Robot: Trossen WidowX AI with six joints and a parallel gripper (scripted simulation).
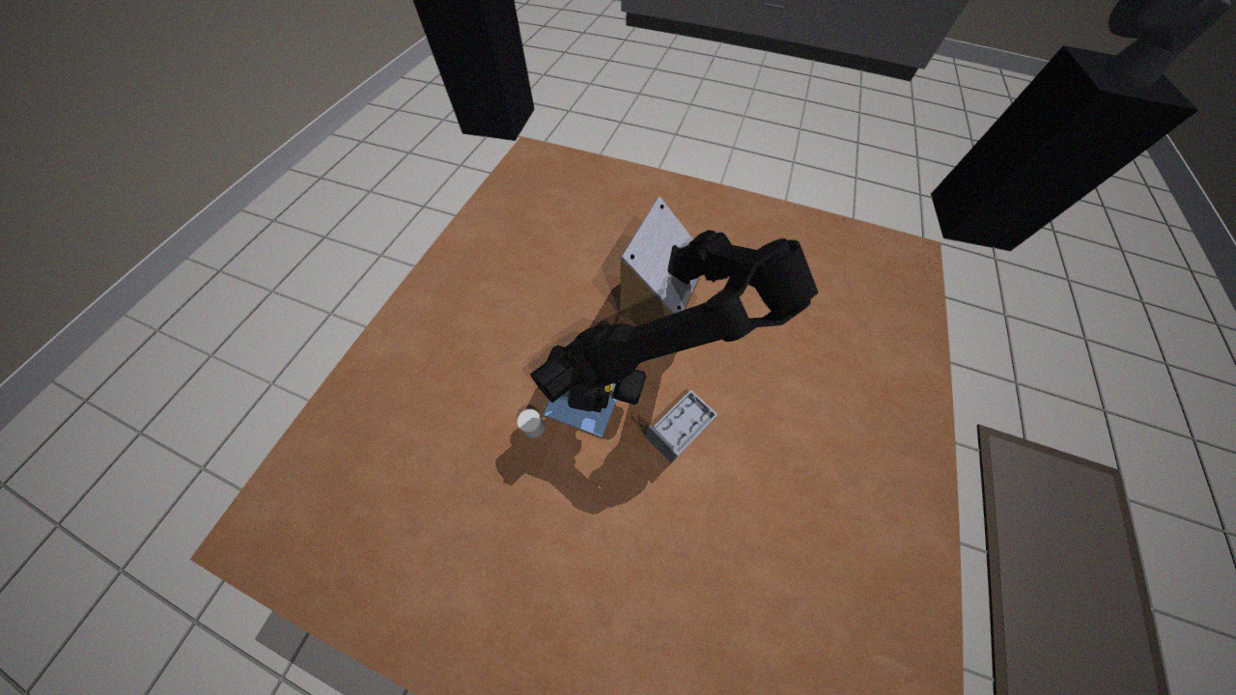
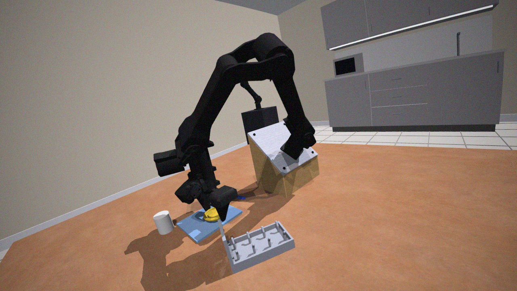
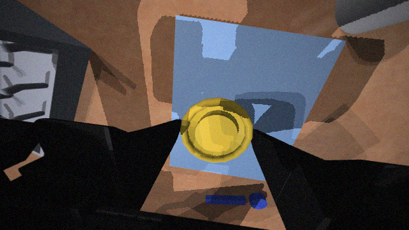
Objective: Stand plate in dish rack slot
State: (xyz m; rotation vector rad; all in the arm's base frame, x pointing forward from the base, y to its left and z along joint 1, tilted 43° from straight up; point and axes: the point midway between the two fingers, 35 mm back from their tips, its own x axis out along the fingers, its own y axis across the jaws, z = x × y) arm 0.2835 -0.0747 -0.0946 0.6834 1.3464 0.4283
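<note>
Now: gripper tip 10 mm short of the light blue mat and 20 mm to the left of it. Round my gripper tip: cup: 100 mm ahead, 100 mm to the right, 20 mm above; blue spoon: 110 mm behind, 40 mm to the right; yellow plate: 10 mm above.
</note>
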